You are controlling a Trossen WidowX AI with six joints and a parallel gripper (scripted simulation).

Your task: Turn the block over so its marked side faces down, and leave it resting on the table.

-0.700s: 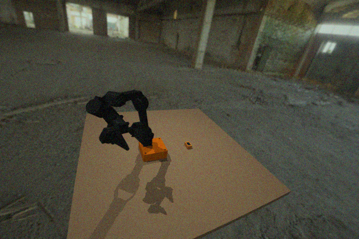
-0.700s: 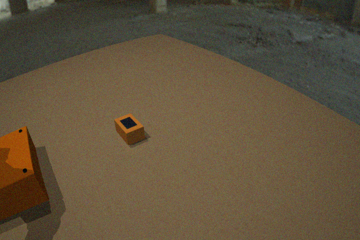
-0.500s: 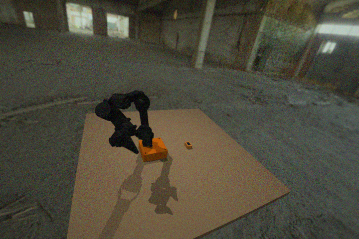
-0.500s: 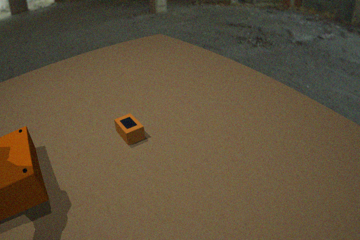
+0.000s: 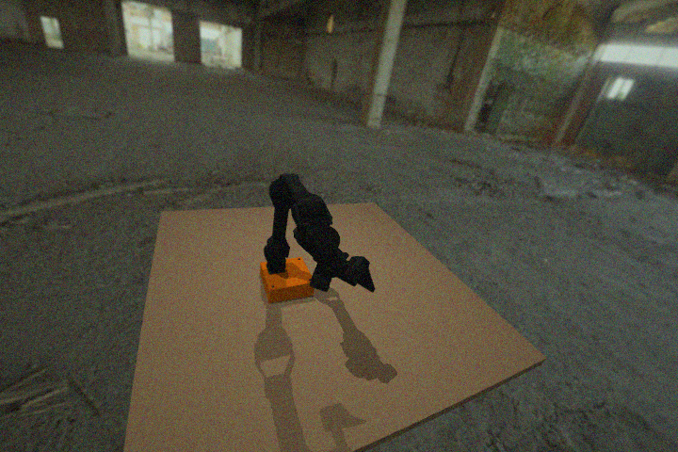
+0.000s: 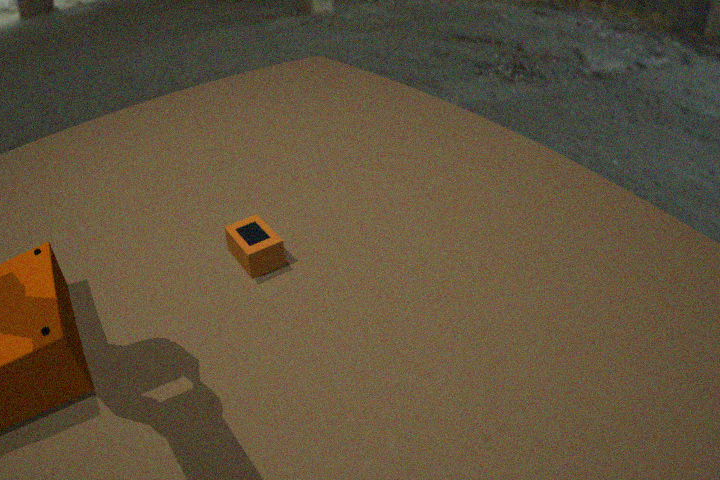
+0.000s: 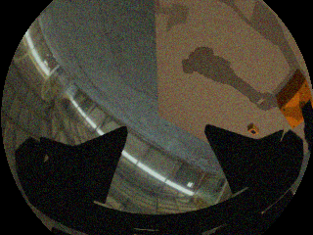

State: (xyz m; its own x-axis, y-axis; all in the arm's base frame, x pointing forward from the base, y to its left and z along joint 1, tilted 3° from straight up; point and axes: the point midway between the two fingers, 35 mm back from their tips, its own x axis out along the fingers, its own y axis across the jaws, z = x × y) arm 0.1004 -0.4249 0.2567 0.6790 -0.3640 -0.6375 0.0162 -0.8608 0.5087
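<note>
The orange block lies 400 mm to the left of my gripper tip, 290 mm below it and 220 mm ahead of it.
</note>
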